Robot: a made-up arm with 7 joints.
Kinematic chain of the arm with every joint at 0, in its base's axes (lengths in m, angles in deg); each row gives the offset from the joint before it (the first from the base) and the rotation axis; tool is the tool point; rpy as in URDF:
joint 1: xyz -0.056 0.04 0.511 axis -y
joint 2: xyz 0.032 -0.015 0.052 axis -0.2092 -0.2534 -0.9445
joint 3: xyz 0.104 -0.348 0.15 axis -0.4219 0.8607 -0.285
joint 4: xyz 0.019 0 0.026 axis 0.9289 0.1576 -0.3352
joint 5: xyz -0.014 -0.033 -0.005 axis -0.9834 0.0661 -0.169
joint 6: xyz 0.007 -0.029 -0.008 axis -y
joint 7: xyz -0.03 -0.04 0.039 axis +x
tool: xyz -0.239 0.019 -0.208 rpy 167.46 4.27 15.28
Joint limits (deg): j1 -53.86..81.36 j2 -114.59..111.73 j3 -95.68..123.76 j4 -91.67..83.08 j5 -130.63..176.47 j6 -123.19..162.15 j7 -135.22..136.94
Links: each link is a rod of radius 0.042 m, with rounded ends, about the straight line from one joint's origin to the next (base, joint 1, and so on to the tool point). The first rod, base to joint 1, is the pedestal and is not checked.
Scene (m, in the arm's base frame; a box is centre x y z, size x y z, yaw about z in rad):
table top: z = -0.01
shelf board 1: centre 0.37 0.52 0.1 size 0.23 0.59 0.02 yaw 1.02
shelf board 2: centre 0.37 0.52 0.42 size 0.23 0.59 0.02 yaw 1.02
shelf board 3: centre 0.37 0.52 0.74 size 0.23 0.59 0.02 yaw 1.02
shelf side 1: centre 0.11 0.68 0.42 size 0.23 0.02 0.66 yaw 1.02
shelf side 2: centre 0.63 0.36 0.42 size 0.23 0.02 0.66 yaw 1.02
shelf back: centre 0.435 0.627 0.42 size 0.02 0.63 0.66 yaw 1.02
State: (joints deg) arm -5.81 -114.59 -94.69 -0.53 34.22 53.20 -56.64
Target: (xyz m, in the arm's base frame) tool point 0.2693 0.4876 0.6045
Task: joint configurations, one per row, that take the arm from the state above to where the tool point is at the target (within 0.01 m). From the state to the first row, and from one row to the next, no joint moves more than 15 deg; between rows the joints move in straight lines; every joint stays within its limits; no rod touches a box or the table.
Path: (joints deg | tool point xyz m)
1: -5.46 -109.22 -88.67 12.66 28.55 45.54 -53.95 | 0.1727 0.4997 0.2452
2: -5.11 -103.86 -82.65 25.84 22.89 37.88 -51.25 | 0.1231 0.3993 0.2456
3: 6.46 -91.08 -86.69 27.85 11.40 45.81 -41.23 | 0.1748 0.3836 0.4143
4: 18.02 -78.30 -90.73 29.85 -0.08 53.74 -31.21 | 0.1723 0.3296 0.6045
5: 18.29 -85.79 -93.20 21.22 5.88 59.52 -35.15 | 0.2217 0.4128 0.6039
6: 18.56 -93.27 -95.68 12.59 11.85 65.30 -39.08 | 0.2693 0.4876 0.6045

